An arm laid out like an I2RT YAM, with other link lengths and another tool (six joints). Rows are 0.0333 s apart.
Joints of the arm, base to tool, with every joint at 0 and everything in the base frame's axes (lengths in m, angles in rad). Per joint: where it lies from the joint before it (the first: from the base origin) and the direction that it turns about. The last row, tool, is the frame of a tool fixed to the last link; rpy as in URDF.
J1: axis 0 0 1 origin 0.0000 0.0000 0.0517
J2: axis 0 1 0 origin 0.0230 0.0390 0.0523
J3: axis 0 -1 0 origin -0.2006 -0.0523 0.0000
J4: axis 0 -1 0 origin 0.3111 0.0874 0.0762
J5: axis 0 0 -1 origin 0.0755 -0.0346 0.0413
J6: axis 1 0 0 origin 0.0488 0.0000 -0.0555
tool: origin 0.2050 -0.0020 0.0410 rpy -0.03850 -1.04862 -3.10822
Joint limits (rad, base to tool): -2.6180..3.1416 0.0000..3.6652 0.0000..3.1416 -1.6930..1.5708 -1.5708..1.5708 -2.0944..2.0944
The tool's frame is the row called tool.
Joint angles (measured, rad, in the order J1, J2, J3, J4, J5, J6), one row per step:
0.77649, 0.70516, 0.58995, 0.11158, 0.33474, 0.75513
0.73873, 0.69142, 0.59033, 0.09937, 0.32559, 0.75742
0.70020, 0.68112, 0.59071, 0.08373, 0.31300, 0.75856
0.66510, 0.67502, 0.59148, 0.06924, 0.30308, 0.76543
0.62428, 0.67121, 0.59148, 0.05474, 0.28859, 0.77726
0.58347, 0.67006, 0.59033, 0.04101, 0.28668, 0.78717
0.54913, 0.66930, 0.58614, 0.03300, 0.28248, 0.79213
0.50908, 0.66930, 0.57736, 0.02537, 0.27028, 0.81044
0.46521, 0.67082, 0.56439, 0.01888, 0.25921, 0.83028
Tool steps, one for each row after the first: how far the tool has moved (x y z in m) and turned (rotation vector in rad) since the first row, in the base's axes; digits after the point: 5 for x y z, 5 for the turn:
0.00842, -0.01483, 0.00289, 0.00341, -0.00042, -0.02862
0.01674, -0.02891, 0.00311, 0.00117, 0.00371, -0.05457
0.02446, -0.04214, 0.00177, 0.00265, 0.01223, -0.07982
0.03326, -0.05681, -0.00132, 0.00722, 0.02515, -0.10636
0.04251, -0.07462, -0.00607, 0.00862, 0.03951, -0.14559
0.04974, -0.08906, -0.01100, 0.00719, 0.05042, -0.17602
0.05765, -0.10457, -0.01951, 0.01625, 0.07026, -0.20474
0.06591, -0.12238, -0.03111, 0.02529, 0.09429, -0.23888

